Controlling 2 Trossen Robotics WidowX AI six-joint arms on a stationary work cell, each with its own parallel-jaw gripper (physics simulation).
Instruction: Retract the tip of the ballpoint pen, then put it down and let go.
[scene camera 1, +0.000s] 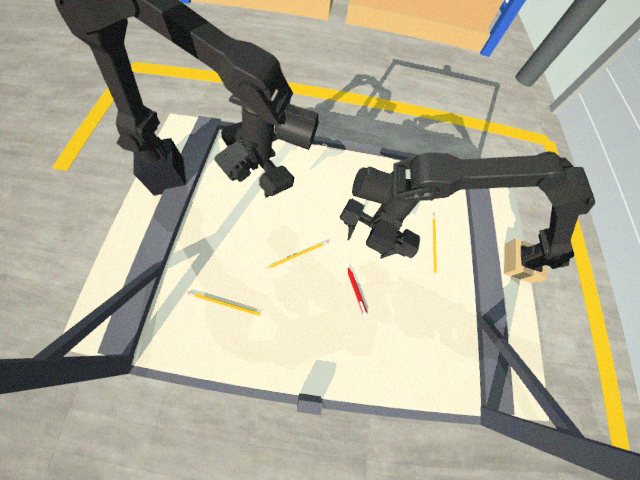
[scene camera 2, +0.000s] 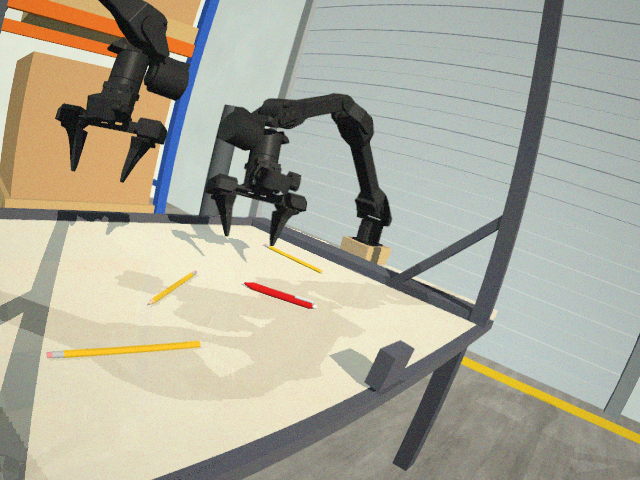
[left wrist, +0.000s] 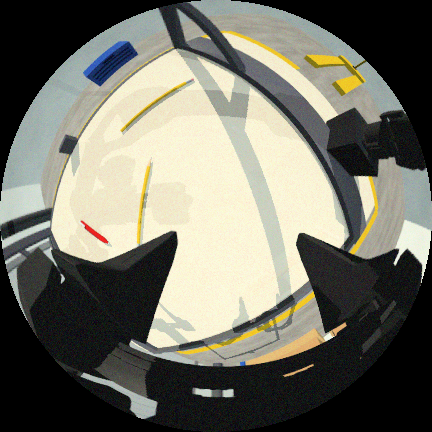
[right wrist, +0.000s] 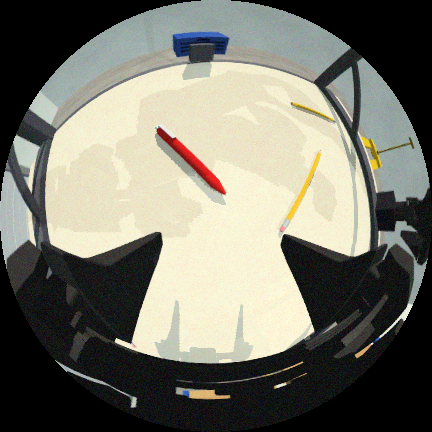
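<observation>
The ballpoint pen is red with a white clip and lies flat on the pale table top. In the right wrist view its pointed end is toward the lower right and its clip end toward the upper left; whether the writing tip sticks out is too small to tell. My right gripper is open and empty, pointing down above the table, behind the pen's pointed end in scene camera 2. My left gripper is open and empty, high above the far left part of the table.
Three yellow pencils lie flat: one left of the pen, one farther left, one at the right. A dark block stands on the front edge.
</observation>
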